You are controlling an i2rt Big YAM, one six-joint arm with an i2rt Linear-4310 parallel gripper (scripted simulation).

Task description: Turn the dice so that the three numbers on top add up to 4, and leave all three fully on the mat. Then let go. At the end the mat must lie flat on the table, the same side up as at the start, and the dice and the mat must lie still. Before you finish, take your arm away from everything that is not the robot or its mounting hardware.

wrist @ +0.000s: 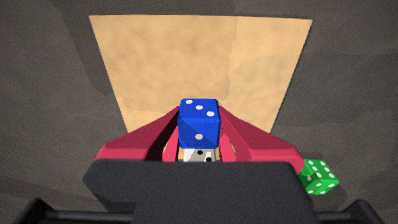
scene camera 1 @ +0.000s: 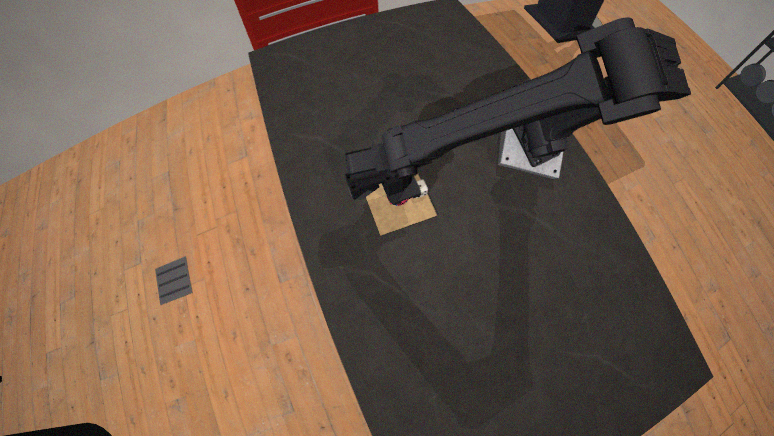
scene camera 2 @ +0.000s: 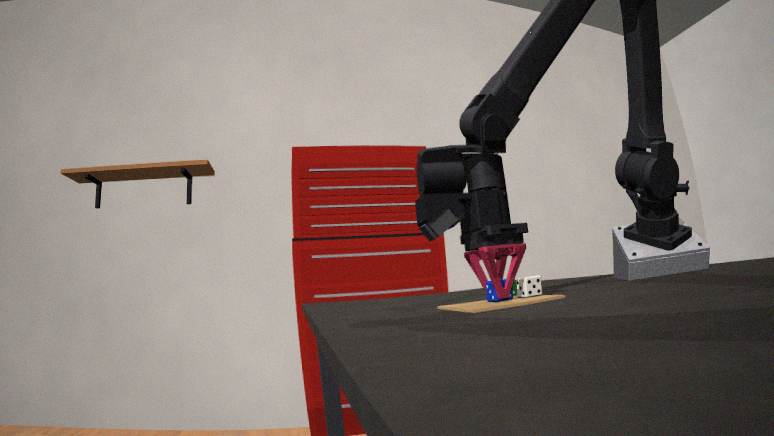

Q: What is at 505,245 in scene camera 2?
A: The gripper.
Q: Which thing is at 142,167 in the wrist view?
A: The gripper.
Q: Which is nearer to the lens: the green die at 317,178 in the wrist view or the tan mat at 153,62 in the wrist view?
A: The tan mat.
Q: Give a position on a blue die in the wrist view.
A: At 199,122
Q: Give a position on a tan mat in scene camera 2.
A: At 479,306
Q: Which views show the tan mat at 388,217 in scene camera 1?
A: The wrist view, scene camera 1 and scene camera 2: all of them.
